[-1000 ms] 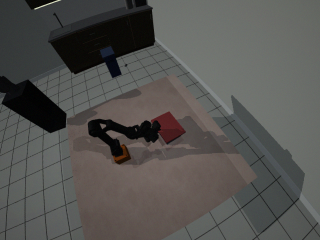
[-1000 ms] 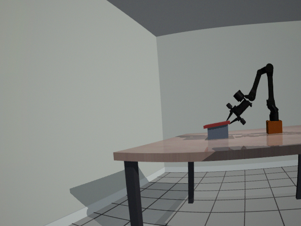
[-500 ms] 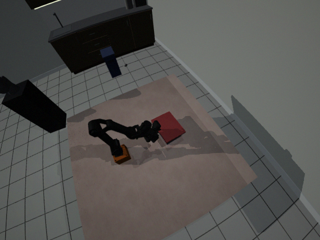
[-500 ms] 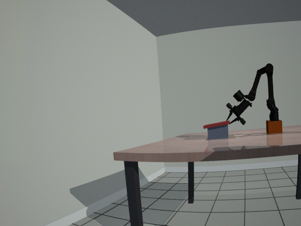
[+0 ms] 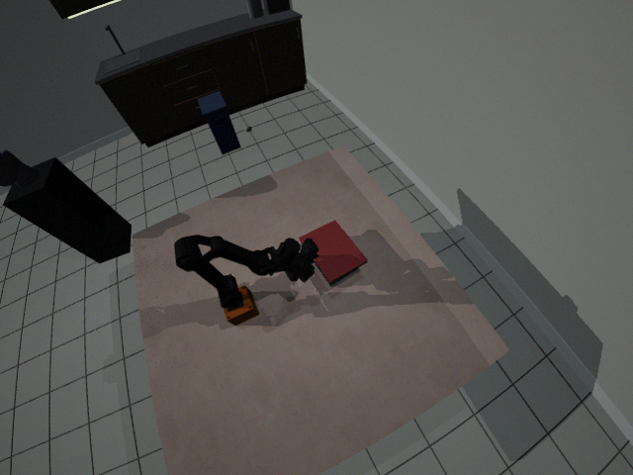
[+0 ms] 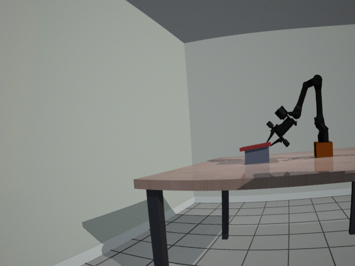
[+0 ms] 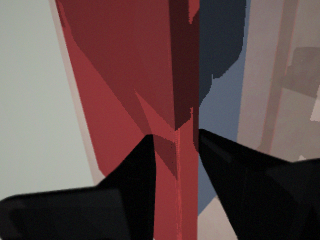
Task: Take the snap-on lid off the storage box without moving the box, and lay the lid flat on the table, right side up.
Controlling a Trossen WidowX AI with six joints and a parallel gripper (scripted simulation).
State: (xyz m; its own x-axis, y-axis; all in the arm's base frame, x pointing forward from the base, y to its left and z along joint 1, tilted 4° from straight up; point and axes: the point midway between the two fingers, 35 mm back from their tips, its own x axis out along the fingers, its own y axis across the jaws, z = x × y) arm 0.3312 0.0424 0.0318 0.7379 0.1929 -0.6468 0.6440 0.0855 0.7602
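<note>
Right now the red lid is 8 cm ahead of my gripper tip and 1 cm to the left of it. From my gripper tip the other things lie so: storage box 7 cm ahead, 1 cm to the left, 5 cm below.
</note>
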